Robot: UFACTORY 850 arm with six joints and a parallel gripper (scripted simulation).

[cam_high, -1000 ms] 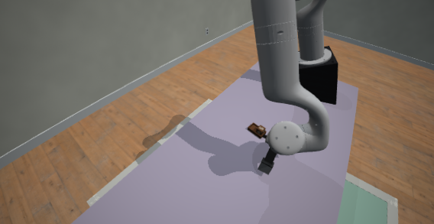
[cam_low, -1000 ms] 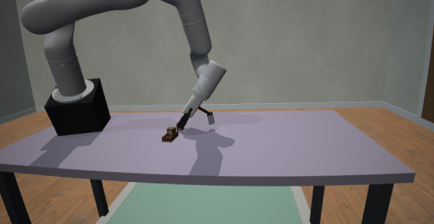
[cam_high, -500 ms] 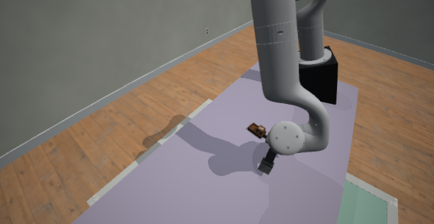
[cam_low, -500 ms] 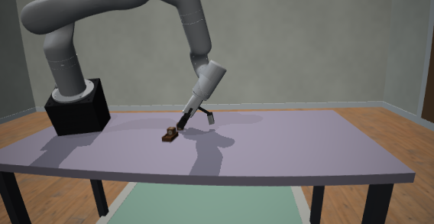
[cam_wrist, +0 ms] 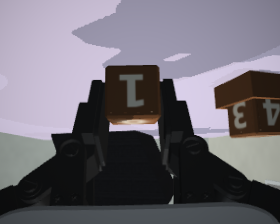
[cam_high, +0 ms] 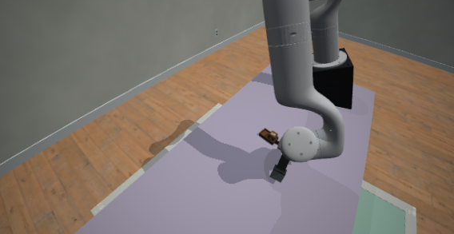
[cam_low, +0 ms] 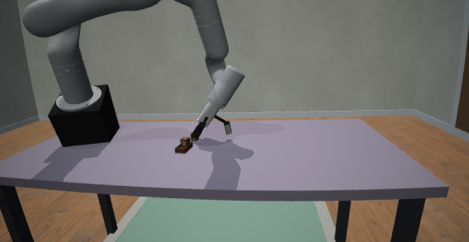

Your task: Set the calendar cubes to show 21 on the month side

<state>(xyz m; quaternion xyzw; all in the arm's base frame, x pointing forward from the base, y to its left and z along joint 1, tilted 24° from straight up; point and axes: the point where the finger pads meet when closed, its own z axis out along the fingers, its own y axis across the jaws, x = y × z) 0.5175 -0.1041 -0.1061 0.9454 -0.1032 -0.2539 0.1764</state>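
Right now the brown cube is 20 mm below my hand and 10 mm behind it. Also, from my hand: digit cube (80 mm to the right, 40 mm behind, 10 mm below); then brown tray (100 mm to the right, 50 mm behind, 20 mm below).
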